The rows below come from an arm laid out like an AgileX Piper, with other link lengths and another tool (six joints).
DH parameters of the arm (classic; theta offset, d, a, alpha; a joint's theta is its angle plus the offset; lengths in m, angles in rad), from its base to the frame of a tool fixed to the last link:
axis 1: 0 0.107 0 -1.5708
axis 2: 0.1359 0 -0.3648 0
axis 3: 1.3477 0 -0.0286 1.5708
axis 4: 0 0.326 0 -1.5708
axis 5: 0 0 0 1.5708
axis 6: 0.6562 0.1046 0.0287 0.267
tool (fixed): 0 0.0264 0 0
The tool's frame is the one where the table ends.
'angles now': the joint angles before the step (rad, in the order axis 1, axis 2, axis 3, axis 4, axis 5, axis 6). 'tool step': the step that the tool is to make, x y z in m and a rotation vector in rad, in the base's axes. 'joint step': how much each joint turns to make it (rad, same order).
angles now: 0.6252 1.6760 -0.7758 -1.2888 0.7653 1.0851
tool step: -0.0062 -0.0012 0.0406 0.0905 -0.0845 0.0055
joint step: 0.0000 -0.1197 -0.0002 0.0183 -0.0199 -0.0063
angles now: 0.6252 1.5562 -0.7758 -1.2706 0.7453 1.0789
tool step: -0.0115 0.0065 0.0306 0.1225 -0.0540 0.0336
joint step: 0.0122 -0.1017 0.0018 0.0442 -0.0594 -0.0046
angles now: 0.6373 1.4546 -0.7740 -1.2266 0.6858 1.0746
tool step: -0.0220 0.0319 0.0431 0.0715 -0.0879 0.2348
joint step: 0.0859 -0.1133 -0.0142 0.0035 -0.1163 -0.0969
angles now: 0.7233 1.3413 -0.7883 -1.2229 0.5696 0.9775
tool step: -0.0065 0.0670 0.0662 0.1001 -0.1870 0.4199
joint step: 0.0742 -0.0289 -0.1196 -0.1163 -0.3015 -0.0745
